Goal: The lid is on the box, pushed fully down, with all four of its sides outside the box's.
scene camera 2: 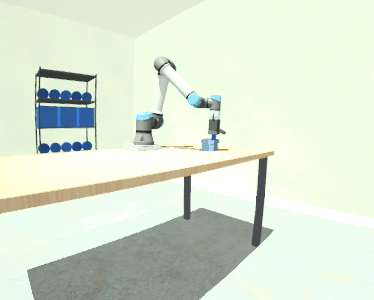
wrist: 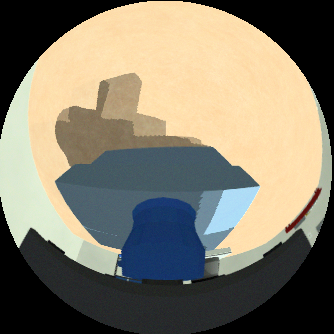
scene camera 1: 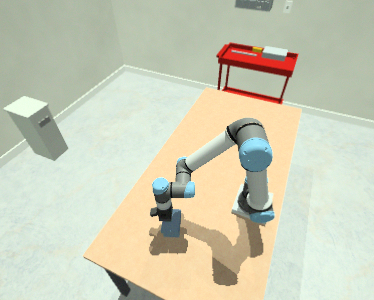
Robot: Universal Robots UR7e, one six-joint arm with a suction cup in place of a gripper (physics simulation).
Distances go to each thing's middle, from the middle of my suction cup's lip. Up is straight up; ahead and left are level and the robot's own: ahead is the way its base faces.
Now: suction cup 3 cm past the blue-grey box (wrist: 165, 154) and 6 cm above it. From my suction cup the other things lie so: blue-grey lid (wrist: 101, 196) (3 cm behind, 2 cm below).
